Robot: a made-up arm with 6 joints.
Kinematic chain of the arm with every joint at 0, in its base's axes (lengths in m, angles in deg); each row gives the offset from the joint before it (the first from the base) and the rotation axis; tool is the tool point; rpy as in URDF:
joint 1: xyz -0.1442 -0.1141 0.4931 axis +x
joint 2: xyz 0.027 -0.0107 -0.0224 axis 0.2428 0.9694 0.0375
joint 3: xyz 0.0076 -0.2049 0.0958 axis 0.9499 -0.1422 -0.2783
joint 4: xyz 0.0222 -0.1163 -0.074 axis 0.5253 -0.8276 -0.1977
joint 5: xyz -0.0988 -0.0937 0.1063 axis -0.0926 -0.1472 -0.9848
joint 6: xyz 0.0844 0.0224 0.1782 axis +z
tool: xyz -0.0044 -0.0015 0.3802 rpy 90 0 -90
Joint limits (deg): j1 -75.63..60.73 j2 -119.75..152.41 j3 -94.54..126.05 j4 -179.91..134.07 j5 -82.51..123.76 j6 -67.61..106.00
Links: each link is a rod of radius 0.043 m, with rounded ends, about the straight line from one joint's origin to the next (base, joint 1, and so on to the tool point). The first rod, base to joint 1, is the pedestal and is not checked.
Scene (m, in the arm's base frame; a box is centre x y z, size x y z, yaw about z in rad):
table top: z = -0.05
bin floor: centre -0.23 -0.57 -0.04 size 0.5 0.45 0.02 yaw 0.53
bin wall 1: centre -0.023 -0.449 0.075 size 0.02 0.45 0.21 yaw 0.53
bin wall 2: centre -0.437 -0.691 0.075 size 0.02 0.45 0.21 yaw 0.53
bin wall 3: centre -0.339 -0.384 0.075 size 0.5 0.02 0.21 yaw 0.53
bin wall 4: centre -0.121 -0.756 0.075 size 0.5 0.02 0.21 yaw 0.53
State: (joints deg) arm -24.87 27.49 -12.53 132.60 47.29 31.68
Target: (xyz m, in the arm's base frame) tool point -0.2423 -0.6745 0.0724
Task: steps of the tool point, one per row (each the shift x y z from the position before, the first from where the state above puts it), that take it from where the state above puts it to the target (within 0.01 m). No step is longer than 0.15 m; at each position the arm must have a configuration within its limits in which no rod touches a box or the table.
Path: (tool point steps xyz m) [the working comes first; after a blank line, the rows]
Joints at the target: -28.94 -29.87 12.44 134.07 48.85 31.90
Straight joint move there: touches bin wall 2.

1: 0.0279 -0.0087 0.0381
2: 0.0449 -0.0161 0.0526
3: 0.0591 -0.0121 0.0712
4: 0.0512 -0.0144 -0.1366
5: 0.0640 0.0069 -0.1219
6: 0.0690 0.0251 -0.1031
7: 0.0686 0.0376 -0.0829
8: 0.0170 -0.0044 -0.0295
9: 0.0159 -0.0054 -0.0264
10: 0.0143 -0.0064 -0.0235
11: 0.0121 -0.0072 -0.0211
12: 0.0097 -0.0080 -0.0188

